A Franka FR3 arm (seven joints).
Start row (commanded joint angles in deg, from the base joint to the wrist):
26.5, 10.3, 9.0, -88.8, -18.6, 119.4, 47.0
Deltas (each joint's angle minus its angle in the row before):
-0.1, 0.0, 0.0, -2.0, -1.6, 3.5, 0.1
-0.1, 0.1, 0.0, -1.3, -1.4, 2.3, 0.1
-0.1, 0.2, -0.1, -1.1, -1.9, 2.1, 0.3
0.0, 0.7, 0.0, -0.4, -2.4, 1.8, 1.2
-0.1, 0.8, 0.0, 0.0, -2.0, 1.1, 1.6
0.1, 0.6, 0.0, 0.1, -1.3, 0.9, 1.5
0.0, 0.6, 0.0, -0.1, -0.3, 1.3, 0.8
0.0, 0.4, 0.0, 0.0, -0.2, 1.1, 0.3
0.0, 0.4, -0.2, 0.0, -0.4, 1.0, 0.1
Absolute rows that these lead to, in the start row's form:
26.4, 10.3, 9.0, -90.8, -20.2, 122.9, 47.1
26.3, 10.4, 9.0, -92.1, -21.6, 125.2, 47.2
26.2, 10.6, 8.9, -93.2, -23.5, 127.3, 47.5
26.2, 11.3, 8.9, -93.6, -25.9, 129.1, 48.7
26.1, 12.1, 8.9, -93.6, -27.9, 130.2, 50.3
26.2, 12.7, 8.9, -93.5, -29.2, 131.1, 51.8
26.2, 13.3, 8.9, -93.6, -29.5, 132.4, 52.6
26.2, 13.7, 8.9, -93.6, -29.7, 133.5, 52.9
26.2, 14.1, 8.7, -93.6, -30.1, 134.5, 53.0

